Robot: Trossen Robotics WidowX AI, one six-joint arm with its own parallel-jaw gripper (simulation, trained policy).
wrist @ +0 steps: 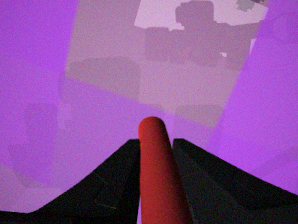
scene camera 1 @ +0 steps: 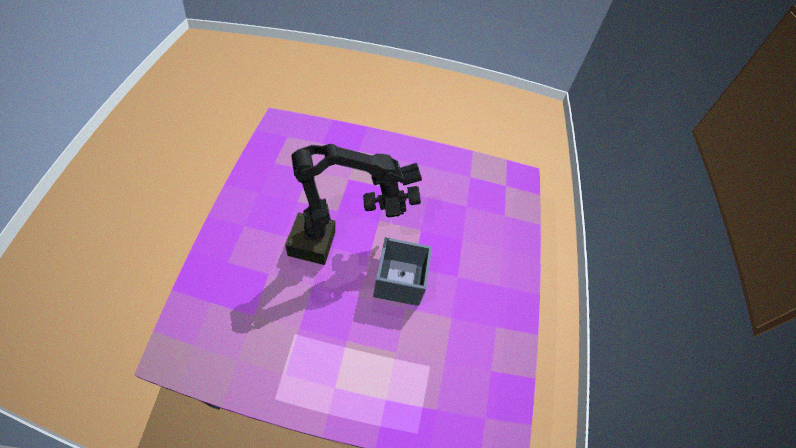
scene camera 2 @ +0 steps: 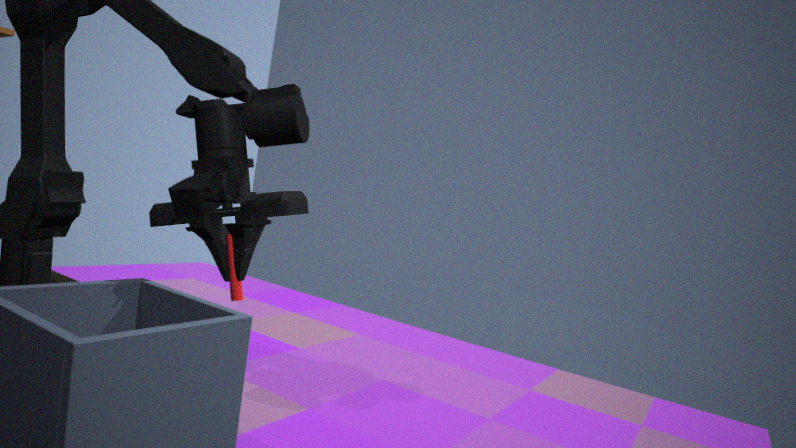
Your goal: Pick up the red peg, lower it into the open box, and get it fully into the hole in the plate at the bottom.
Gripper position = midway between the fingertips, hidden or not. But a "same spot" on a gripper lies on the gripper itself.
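The gripper is visible in scene camera 1, in scene camera 2 and in the wrist view (155,149). On the gripper, (scene camera 1: 394,204) and (scene camera 2: 206,178) are one and the same spot.
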